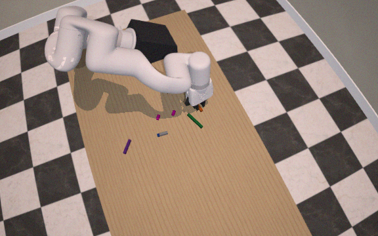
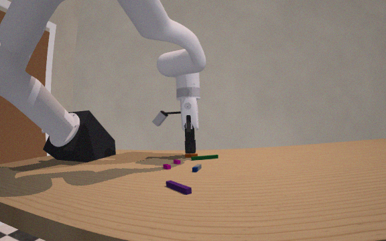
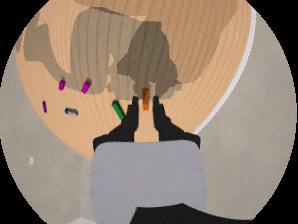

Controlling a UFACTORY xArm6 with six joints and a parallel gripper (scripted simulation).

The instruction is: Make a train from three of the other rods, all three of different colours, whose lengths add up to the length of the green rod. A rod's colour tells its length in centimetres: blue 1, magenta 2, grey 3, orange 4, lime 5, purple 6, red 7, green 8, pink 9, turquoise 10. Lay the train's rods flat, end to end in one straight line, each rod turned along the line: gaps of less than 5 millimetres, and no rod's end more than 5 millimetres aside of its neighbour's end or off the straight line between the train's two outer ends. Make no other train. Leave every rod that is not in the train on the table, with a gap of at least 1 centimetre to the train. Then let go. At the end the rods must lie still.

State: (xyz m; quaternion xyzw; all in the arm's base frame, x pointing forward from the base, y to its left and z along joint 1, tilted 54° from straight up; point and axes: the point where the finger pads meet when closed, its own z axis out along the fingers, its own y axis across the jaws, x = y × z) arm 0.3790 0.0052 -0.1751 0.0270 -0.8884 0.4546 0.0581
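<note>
My gripper is now 30 mm above the orange rod. Also, from my hand: blue rod 200 mm to the right, 40 mm ahead, 30 mm below; grey rod 180 mm to the right, 40 mm ahead, 30 mm below; green rod 50 mm ahead, 40 mm to the right, 30 mm below.
</note>
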